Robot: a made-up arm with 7 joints. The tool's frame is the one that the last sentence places.
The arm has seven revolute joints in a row. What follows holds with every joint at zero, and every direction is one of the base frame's.
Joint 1 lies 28.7 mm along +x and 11.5 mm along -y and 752.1 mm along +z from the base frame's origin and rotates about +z.
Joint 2 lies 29.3 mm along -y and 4.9 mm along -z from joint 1 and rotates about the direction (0, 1, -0.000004).
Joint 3 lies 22.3 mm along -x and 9 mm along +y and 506.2 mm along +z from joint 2 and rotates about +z.
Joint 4 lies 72.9 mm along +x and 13.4 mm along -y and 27.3 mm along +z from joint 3 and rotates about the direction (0, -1, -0.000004).
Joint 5 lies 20.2 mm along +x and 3.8 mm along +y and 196.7 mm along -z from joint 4 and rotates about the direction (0, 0.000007, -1).
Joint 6 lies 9.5 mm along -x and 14.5 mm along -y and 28.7 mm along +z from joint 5 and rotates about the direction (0, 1, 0.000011).
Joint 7 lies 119.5 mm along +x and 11.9 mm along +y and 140.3 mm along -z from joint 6 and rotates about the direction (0, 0.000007, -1).
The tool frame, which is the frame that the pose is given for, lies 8.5 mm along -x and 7.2 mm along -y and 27.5 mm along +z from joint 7; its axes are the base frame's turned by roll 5.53, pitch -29.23 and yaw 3.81 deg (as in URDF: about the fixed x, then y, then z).
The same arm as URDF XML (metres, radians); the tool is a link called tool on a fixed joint. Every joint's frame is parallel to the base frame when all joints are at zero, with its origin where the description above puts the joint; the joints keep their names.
<robot name="arm">
  <link name="base_link"/>
  <link name="link1"/>
  <link name="link2"/>
  <link name="link3"/>
  <link name="link4"/>
  <link name="link5"/>
  <link name="link6"/>
  <link name="link7"/>
  <link name="tool"/>
  <joint name="joint 1" type="continuous">
    <parent link="base_link"/>
    <child link="link1"/>
    <origin xyz="0.0287 -0.0115 0.7521"/>
    <axis xyz="0 0 1"/>
  </joint>
  <joint name="joint 2" type="continuous">
    <parent link="link1"/>
    <child link="link2"/>
    <origin xyz="0 -0.0293 -0.0049"/>
    <axis xyz="0 1 0"/>
  </joint>
  <joint name="joint 3" type="continuous">
    <parent link="link2"/>
    <child link="link3"/>
    <origin xyz="-0.0223 0.009 0.5062"/>
    <axis xyz="0 0 1"/>
  </joint>
  <joint name="joint 4" type="continuous">
    <parent link="link3"/>
    <child link="link4"/>
    <origin xyz="0.0729 -0.0134 0.0273"/>
    <axis xyz="0 -1 0"/>
  </joint>
  <joint name="joint 5" type="continuous">
    <parent link="link4"/>
    <child link="link5"/>
    <origin xyz="0.0202 0.0038 -0.1967"/>
    <axis xyz="0 0 -1"/>
  </joint>
  <joint name="joint 6" type="continuous">
    <parent link="link5"/>
    <child link="link6"/>
    <origin xyz="-0.0095 -0.0145 0.0287"/>
    <axis xyz="0 1 0"/>
  </joint>
  <joint name="joint 7" type="continuous">
    <parent link="link6"/>
    <child link="link7"/>
    <origin xyz="0.1195 0.0119 -0.1403"/>
    <axis xyz="0 0 -1"/>
  </joint>
  <joint name="tool_fixed" type="fixed">
    <parent link="link7"/>
    <child link="tool"/>
    <origin xyz="-0.0085 -0.0072 0.0275" rpy="0.0965 -0.5102 0.0665"/>
  </joint>
</robot>

